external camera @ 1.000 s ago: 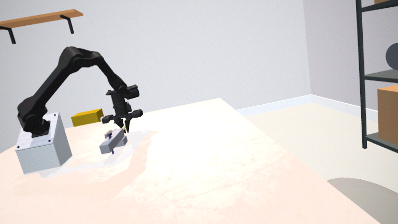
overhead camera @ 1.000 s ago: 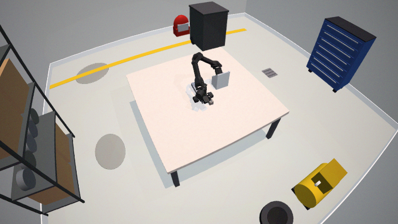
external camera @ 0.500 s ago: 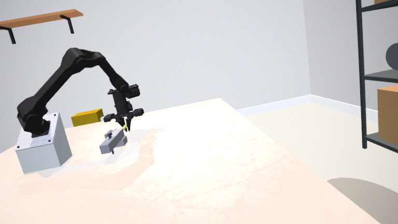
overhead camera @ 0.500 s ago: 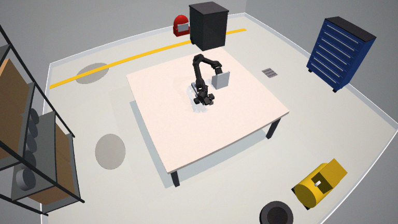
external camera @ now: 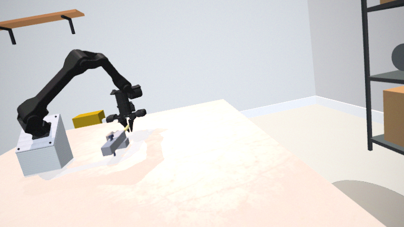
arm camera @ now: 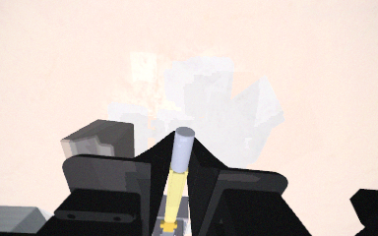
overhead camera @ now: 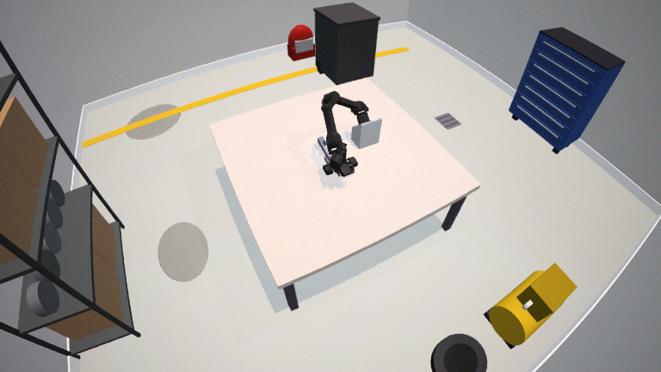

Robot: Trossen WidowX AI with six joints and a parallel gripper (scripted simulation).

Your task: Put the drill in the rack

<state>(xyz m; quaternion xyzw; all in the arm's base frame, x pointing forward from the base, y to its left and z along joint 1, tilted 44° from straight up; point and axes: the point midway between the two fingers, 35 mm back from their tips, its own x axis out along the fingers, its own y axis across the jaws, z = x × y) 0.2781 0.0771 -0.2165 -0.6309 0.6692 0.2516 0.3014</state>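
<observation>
My gripper tip is 4 cm to the left of the drill and 3 cm below it. The rest, counted from my gripper tip: beige rack 8 cm behind, 3 cm to the right; dark blue key 2 cm behind, 23 cm to the right, 3 cm above; grey block 2 cm behind, 20 cm to the right, 2 cm above.
</observation>
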